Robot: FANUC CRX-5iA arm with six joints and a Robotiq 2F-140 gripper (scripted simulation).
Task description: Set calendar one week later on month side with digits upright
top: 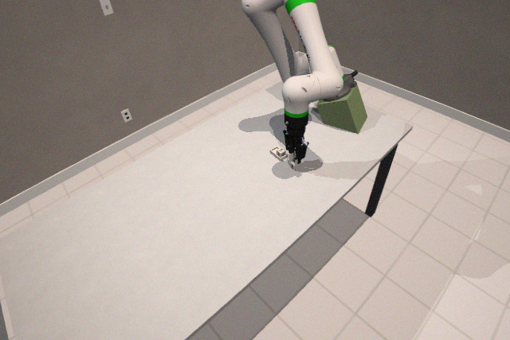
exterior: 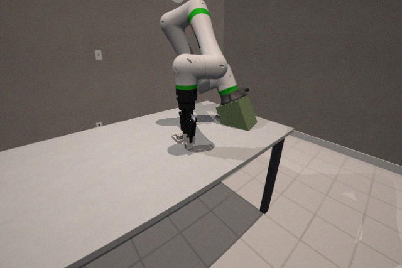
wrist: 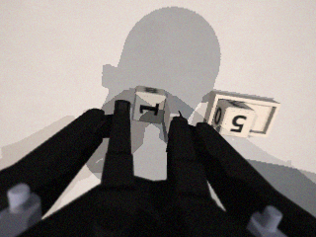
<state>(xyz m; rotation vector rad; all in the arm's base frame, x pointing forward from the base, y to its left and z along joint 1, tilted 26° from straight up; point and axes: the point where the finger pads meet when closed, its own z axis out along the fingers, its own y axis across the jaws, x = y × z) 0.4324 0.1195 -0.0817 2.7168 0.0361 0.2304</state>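
My gripper is now 3 cm above the white calendar cube.
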